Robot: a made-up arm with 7 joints.
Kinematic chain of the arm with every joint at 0, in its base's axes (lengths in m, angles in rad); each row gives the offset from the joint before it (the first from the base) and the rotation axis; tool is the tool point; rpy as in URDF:
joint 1: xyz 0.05 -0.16 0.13 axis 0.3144 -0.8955 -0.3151
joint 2: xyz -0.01 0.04 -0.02 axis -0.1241 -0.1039 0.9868
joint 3: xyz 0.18 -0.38 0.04 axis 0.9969 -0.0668 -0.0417
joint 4: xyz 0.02 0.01 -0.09 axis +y
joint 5: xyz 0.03 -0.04 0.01 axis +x
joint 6: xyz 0 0.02 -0.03 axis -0.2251 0.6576 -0.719
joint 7: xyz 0 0.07 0.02 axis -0.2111 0.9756 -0.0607
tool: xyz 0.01 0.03 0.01 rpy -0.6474 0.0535 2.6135
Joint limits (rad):
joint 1: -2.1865..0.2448
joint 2: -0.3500..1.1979
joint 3: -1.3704..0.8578
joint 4: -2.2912..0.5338
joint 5: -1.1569..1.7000
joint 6: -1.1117..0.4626
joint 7: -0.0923..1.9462
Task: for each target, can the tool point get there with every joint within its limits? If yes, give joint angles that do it. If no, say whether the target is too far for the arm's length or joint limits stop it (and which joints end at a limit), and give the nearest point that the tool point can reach.
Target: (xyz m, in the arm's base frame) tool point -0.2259 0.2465 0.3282
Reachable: no: joint limits stop it (at a limit: joint 1, joint 2, joint 3, joint 4, joint 6) | nearest point -0.2021 -0.0657 -0.0871 | short by 0.520 m
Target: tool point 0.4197 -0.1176 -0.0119
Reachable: yes | joints -0.2919 0.9215 -0.3944 -0.5211 -0.0111 -0.1338 1.2133
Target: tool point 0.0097 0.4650 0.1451
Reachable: no: joint limits stop it (at a limit: joint 2, joint 3, joint 4, joint 6) | nearest point 0.2237 0.1012 -0.0816 | short by 0.479 m
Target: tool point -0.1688 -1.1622 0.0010
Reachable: no: too far | nearest point -0.0030 -0.7451 0.0407 | short by 0.451 m
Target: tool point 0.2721 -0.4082 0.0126
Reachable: yes | joints -0.8440 0.2353 -0.9570 -0.9445 0.7355 -0.3067 0.2685
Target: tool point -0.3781 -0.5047 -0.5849
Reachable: no: too far | nearest point -0.1791 -0.3213 -0.3867 | short by 0.335 m
